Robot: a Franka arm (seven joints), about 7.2 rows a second.
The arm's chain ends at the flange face. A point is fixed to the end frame.
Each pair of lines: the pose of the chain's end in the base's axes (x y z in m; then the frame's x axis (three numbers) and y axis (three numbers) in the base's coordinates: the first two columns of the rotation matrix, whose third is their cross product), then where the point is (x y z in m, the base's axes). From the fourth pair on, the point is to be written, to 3 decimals.
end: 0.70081 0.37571 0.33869 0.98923 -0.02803 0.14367 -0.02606 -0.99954 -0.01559
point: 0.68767 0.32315 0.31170
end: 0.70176 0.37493 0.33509 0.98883 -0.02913 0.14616 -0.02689 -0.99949 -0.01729
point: 0.68865 0.32242 0.30798
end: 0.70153 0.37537 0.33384 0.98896 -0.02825 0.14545 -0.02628 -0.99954 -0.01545
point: 0.68843 0.32281 0.30684
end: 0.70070 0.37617 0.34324 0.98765 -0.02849 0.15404 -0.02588 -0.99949 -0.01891
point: 0.688 0.324 0.316
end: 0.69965 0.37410 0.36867 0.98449 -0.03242 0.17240 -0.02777 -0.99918 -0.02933
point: 0.687 0.322 0.341
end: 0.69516 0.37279 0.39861 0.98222 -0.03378 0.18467 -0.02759 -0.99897 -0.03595
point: 0.683 0.321 0.370
